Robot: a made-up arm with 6 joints. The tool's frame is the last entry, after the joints.
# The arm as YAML. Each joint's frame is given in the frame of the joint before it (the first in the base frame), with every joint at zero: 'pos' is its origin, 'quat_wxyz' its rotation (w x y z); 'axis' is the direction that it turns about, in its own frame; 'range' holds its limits. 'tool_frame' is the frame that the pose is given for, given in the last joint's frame.
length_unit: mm
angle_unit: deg
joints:
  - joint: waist
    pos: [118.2, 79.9, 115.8]
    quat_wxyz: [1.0, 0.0, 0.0, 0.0]
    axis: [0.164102, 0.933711, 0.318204]
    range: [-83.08, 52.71]
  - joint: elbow
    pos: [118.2, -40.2, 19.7]
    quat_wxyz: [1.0, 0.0, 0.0, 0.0]
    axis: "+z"
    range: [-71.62, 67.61]
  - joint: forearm
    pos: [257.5, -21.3, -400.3]
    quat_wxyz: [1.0, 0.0, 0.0, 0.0]
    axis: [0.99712, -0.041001, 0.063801]
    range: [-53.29, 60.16]
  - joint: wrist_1
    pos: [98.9, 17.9, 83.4]
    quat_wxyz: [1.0, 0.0, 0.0, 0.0]
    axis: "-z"
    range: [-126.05, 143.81]
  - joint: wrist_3
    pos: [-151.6, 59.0, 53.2]
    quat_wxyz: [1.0, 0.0, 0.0, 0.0]
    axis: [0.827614, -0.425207, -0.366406]
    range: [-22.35, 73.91]
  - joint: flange
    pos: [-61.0, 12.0, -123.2]
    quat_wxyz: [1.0, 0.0, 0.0, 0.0]
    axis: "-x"
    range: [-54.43, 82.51]
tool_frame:
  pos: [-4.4, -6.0, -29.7]
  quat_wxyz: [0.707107, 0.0, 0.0, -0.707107]
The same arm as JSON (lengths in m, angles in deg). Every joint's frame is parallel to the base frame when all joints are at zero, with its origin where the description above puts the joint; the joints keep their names.
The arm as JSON. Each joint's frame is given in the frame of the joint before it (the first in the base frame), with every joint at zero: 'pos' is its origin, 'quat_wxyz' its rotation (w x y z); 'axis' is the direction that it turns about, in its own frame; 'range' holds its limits. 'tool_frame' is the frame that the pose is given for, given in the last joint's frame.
{"length_unit": "m", "angle_unit": "deg", "joints": [{"joint": "waist", "pos": [0.1182, 0.0799, 0.1158], "quat_wxyz": [1.0, 0.0, 0.0, 0.0], "axis": [0.164102, 0.933711, 0.318204], "range": [-83.08, 52.71]}, {"joint": "elbow", "pos": [0.1182, -0.0402, 0.0197], "quat_wxyz": [1.0, 0.0, 0.0, 0.0], "axis": [0.0, 0.0, 1.0], "range": [-71.62, 67.61]}, {"joint": "forearm", "pos": [0.2575, -0.0213, -0.4003], "quat_wxyz": [1.0, 0.0, 0.0, 0.0], "axis": [0.99712, -0.041001, 0.063801], "range": [-53.29, 60.16]}, {"joint": "wrist_1", "pos": [0.0989, 0.0179, 0.0834], "quat_wxyz": [1.0, 0.0, 0.0, 0.0], "axis": [0.0, 0.0, -1.0], "range": [-126.05, 143.81]}, {"joint": "wrist_3", "pos": [-0.1516, 0.059, 0.0532], "quat_wxyz": [1.0, 0.0, 0.0, 0.0], "axis": [0.827614, -0.425207, -0.366406], "range": [-22.35, 73.91]}, {"joint": "flange", "pos": [-0.061, 0.012, -0.1232], "quat_wxyz": [1.0, 0.0, 0.0, 0.0], "axis": [-1.0, 0.0, 0.0], "range": [-54.43, 82.51]}], "tool_frame": {"pos": [-0.0044, -0.006, -0.0297], "quat_wxyz": [0.707107, 0.0, 0.0, -0.707107]}}
